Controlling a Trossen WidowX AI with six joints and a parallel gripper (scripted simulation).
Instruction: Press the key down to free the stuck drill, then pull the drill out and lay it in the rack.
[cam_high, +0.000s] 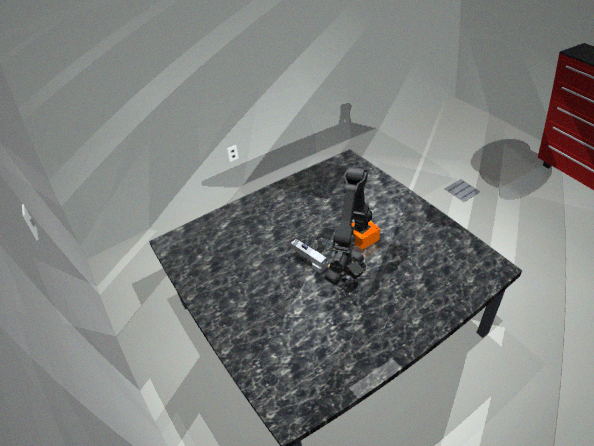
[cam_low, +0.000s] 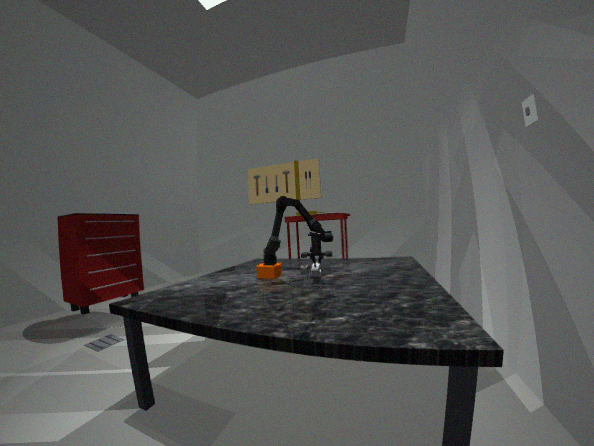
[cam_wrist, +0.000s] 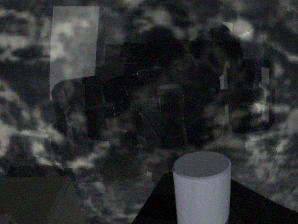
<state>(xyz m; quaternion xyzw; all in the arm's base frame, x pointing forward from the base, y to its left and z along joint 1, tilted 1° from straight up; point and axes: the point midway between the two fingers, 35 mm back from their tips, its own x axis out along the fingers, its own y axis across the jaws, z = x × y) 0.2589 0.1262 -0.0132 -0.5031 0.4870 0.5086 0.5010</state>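
My gripper tip is 7 cm past the dark block and 4 cm to the left of it. Also, from my gripper tip: dark key: 1 cm ahead, 23 cm to the right, 4 cm above; then grey metal block: 1 cm ahead, 20 cm to the right, 3 cm above.
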